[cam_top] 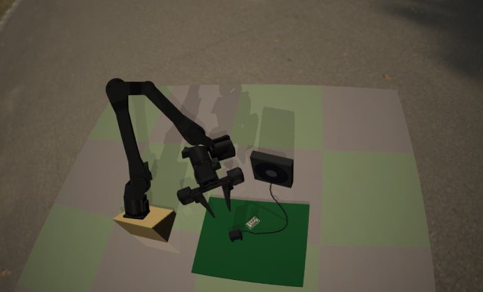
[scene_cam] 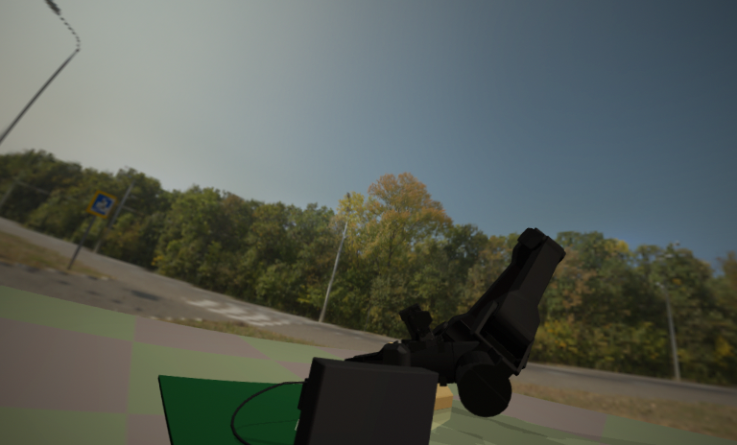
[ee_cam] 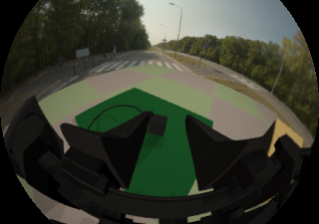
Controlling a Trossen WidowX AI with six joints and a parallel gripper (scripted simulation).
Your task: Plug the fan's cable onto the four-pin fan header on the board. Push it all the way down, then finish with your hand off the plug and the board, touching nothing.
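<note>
Now: gripper tip 70 mm above the black plug, 40 mm to the left of it and 30 mm short of it. Also, from my gripper tip: green board: 100 mm below, 70 mm ahead, 40 mm to the right; then black fan: 140 mm to the left, 130 mm ahead, 30 mm below.
</note>
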